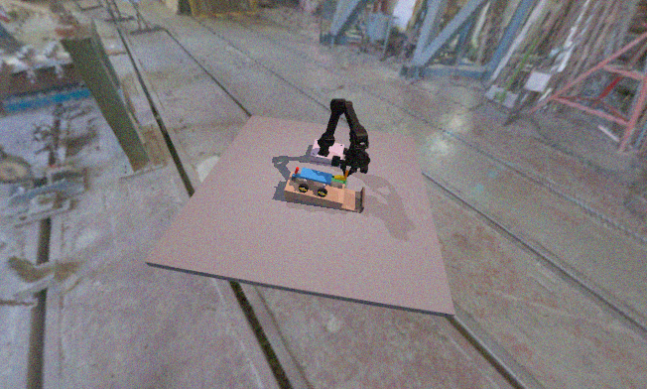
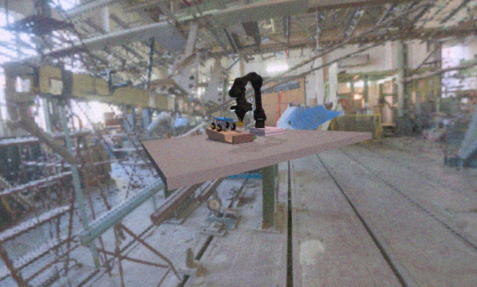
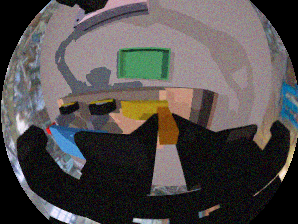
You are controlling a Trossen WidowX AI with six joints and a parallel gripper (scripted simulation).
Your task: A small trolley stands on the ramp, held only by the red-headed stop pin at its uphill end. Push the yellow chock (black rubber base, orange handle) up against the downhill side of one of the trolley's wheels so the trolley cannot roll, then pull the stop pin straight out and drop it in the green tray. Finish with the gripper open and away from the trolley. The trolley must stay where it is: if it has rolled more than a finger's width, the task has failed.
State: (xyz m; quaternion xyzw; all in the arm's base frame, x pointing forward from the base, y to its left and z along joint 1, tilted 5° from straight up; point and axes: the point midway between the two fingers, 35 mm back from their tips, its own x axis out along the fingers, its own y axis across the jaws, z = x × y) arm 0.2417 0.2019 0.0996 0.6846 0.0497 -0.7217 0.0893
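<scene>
Right now my gripper tip is 9 cm short of the red-headed stop pin and 25 cm to the left of it. The rest, counted from my gripper tip: raised end stop 3 cm ahead, 12 cm to the left, 10 cm below; then blue trolley 9 cm ahead, 14 cm to the right, 2 cm below; then yellow chock 2 cm to the right, 1 cm below.
</scene>
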